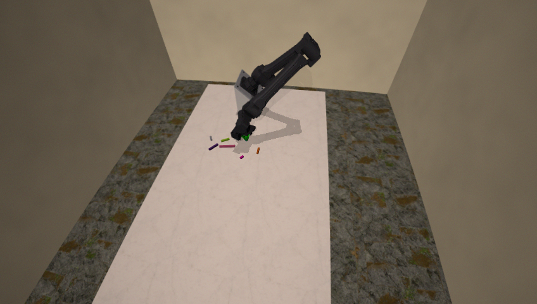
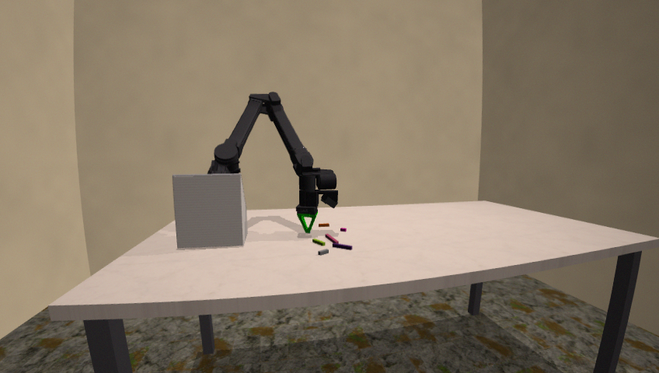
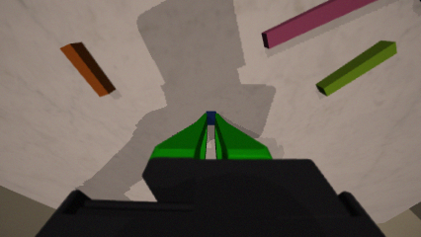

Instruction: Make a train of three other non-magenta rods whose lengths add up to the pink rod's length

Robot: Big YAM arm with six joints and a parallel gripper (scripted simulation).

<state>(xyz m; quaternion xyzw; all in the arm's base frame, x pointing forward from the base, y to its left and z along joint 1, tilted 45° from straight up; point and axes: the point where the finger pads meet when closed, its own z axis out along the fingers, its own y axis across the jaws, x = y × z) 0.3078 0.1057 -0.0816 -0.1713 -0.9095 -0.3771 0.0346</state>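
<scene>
Right now my hand is right at the blue rod. From my hand the other things lie so: orange rod: 80 mm to the left, 80 mm ahead, 10 mm below; pink rod: 100 mm to the right, 60 mm ahead, 10 mm below; lime rod: 130 mm to the right, 10 mm below, 10 mm ahead.
</scene>
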